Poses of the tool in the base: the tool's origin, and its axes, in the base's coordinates. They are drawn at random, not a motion.
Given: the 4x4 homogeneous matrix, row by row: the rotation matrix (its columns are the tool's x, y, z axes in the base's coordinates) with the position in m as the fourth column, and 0 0 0 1 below. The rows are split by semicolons.
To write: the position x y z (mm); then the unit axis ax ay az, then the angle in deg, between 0 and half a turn. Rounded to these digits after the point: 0 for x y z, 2 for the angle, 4 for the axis.
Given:
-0.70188 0.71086 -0.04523 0.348; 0.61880 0.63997 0.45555 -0.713; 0.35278 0.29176 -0.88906 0.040; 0 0 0 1
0.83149 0.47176 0.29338 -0.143; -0.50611 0.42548 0.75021 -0.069; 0.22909 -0.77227 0.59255 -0.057; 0 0 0 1
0.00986 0.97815 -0.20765 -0.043; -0.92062 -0.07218 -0.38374 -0.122; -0.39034 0.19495 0.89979 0.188; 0 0 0 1
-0.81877 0.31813 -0.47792 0.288; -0.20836 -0.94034 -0.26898 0.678; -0.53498 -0.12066 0.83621 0.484; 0 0 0 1
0.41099 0.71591 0.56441 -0.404; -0.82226 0.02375 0.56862 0.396; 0.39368 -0.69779 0.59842 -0.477; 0 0 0 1
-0.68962 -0.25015 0.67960 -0.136; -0.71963 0.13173 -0.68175 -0.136; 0.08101 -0.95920 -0.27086 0.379; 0 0 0 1
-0.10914 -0.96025 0.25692 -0.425; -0.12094 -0.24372 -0.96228 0.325; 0.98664 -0.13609 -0.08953 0.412; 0 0 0 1
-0.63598 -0.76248 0.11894 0.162; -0.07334 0.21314 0.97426 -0.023; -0.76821 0.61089 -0.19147 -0.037; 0 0 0 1
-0.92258 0.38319 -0.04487 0.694; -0.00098 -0.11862 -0.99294 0.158; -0.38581 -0.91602 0.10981 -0.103; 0 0 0 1
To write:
348 -713 40 -0.3722 -0.9043 -0.2092 167.29
-143 -69 -57 -0.8409 0.0355 -0.5401 64.86
-43 -122 188 0.2903 0.0916 -0.9525 94.66
288 678 484 0.2697 0.1038 -0.9573 164.04
-404 396 -477 -0.6333 0.0854 -0.7692 89.05
-136 -136 379 -0.3426 0.7392 -0.5798 156.12
-425 325 412 0.5963 -0.5267 0.6058 136.15
162 -23 -37 -0.3078 0.7514 0.5837 143.82
694 158 -103 0.1481 0.6565 -0.7397 164.95

